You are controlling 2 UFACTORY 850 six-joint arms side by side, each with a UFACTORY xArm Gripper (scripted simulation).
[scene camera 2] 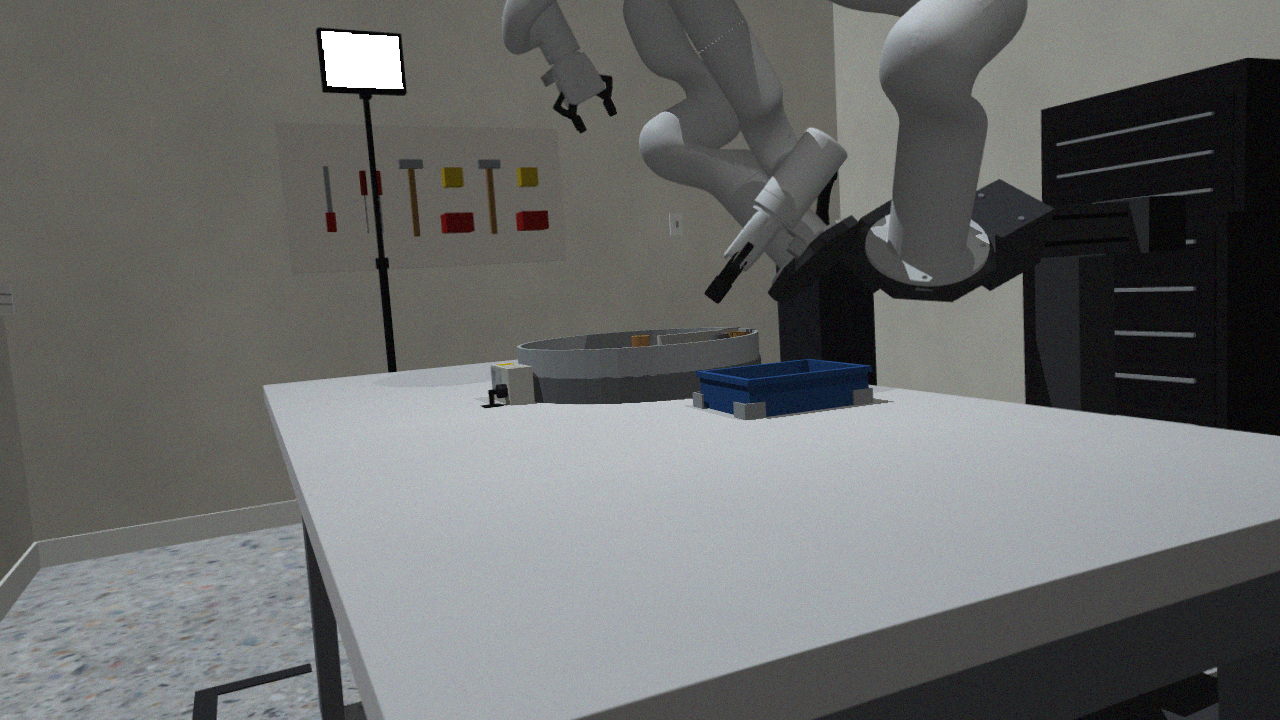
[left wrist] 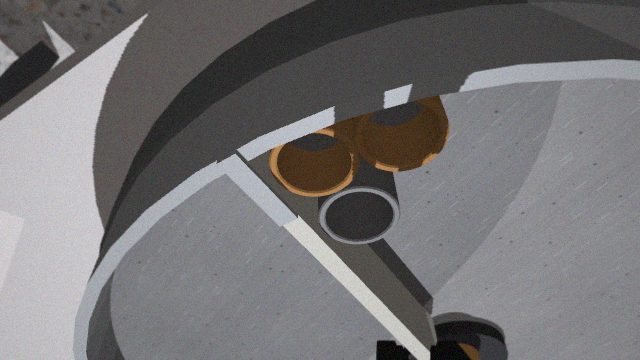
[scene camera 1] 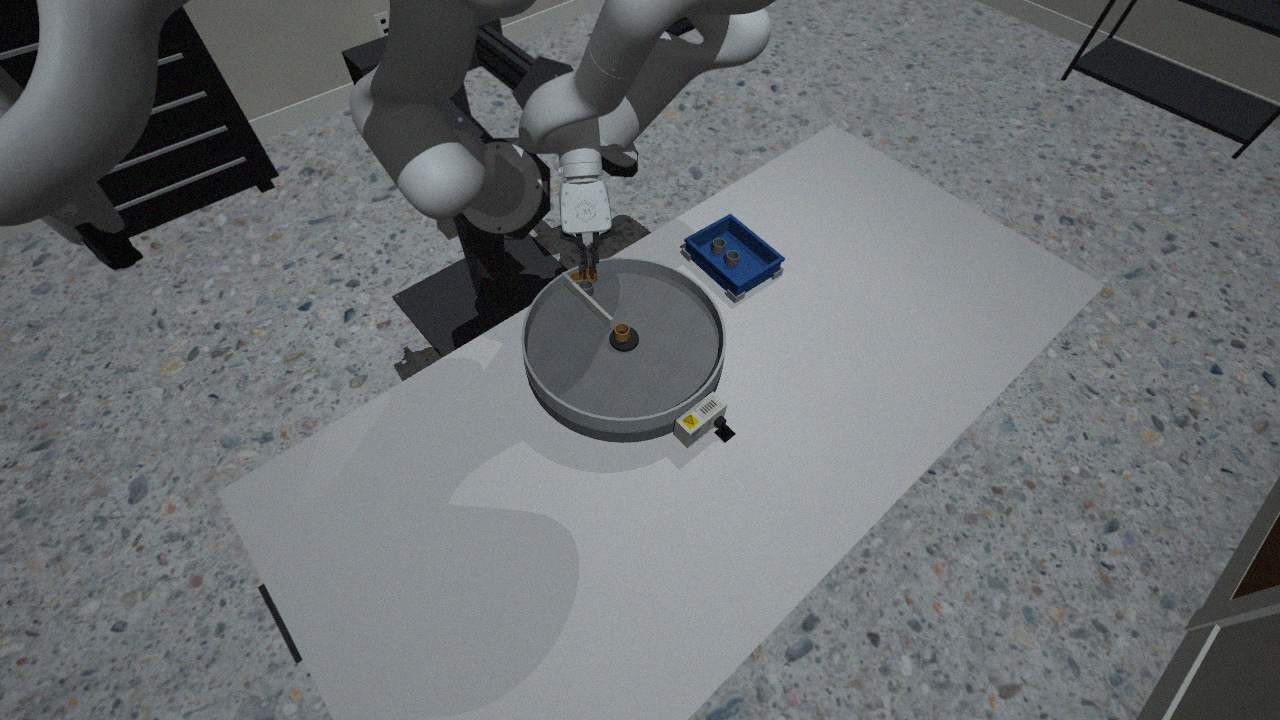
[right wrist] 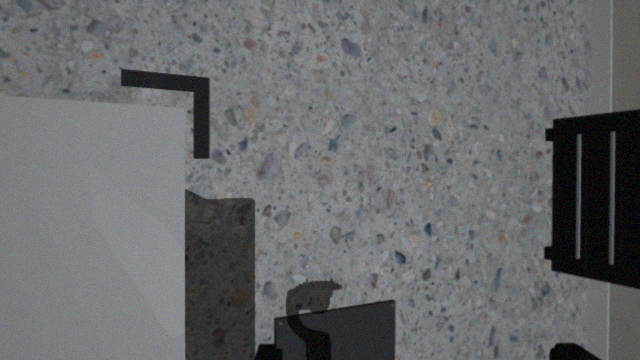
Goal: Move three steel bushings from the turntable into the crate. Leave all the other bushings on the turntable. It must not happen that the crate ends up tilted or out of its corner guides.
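Scene camera 1 and scene camera 2 show a blue crate. Same spot on the crate in both: [scene camera 1: 758, 249] and [scene camera 2: 797, 392]. In the left wrist view the crate is out of frame. In the right wrist view the crate is out of frame.
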